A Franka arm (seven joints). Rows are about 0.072 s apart.
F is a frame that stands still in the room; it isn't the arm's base.
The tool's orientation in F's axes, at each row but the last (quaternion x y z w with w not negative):
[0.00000, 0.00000, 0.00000, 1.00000]
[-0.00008, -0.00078, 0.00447, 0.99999]
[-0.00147, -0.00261, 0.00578, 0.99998]
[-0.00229, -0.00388, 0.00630, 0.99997]
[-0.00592, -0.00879, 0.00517, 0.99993]
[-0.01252, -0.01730, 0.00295, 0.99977]
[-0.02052, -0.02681, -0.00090, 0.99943]
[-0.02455, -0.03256, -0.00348, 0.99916]
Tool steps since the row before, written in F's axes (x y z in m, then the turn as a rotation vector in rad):
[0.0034, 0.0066, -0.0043, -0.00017, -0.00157, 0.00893]
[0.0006, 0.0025, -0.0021, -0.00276, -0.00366, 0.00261]
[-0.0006, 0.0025, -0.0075, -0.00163, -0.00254, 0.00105]
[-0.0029, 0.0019, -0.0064, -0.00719, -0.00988, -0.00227]
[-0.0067, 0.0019, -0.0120, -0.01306, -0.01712, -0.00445]
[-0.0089, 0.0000, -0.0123, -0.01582, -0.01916, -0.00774]
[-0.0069, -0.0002, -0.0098, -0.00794, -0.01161, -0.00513]
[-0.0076, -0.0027, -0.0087, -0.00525, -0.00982, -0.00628]
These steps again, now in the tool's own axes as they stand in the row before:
[0.0034, 0.0066, -0.0043, -0.00017, -0.00157, 0.00893]
[0.0006, 0.0025, -0.0021, -0.00279, -0.00364, 0.00261]
[-0.0006, 0.0025, -0.0075, -0.00165, -0.00252, 0.00105]
[-0.0029, 0.0020, -0.0064, -0.00733, -0.00978, -0.00226]
[-0.0069, 0.0021, -0.0119, -0.01331, -0.01693, -0.00442]
[-0.0093, 0.0004, -0.0120, -0.01620, -0.01887, -0.00766]
[-0.0074, 0.0002, -0.0094, -0.00820, -0.01141, -0.00517]
[-0.0081, -0.0023, -0.0083, -0.00560, -0.00955, -0.00640]

